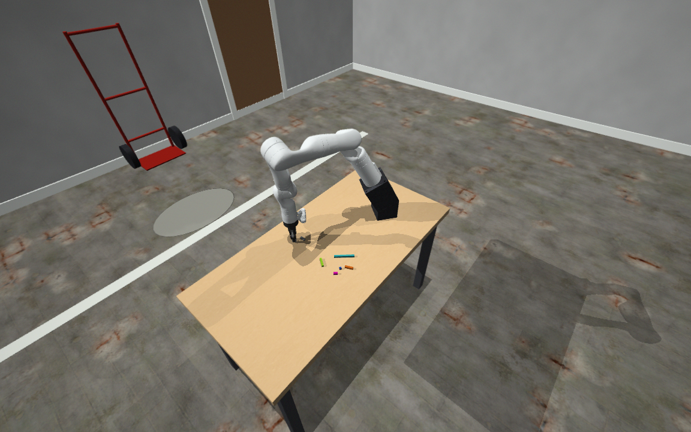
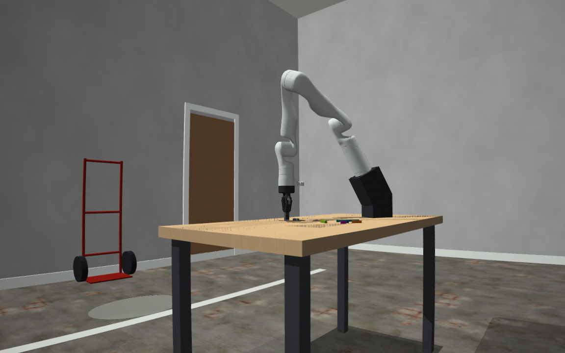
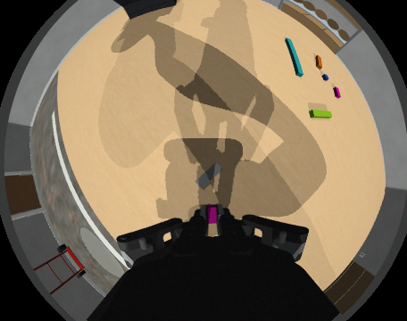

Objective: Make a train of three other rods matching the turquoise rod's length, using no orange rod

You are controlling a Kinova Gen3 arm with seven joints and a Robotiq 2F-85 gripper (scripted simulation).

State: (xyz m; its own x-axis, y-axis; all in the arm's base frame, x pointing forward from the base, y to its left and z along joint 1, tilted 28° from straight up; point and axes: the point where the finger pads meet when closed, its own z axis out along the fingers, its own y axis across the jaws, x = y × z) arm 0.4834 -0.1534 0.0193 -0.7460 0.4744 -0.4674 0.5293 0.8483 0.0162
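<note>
Now: the grey rod 4 cm behind my hand, 2 cm to the left of it and 1 cm below it. Also, from my hand: turquoise rod: 10 cm behind, 27 cm to the left, 1 cm below; lime rod: 21 cm to the left, 1 cm below; blue rod: 4 cm behind, 30 cm to the left, 1 cm below.
</note>
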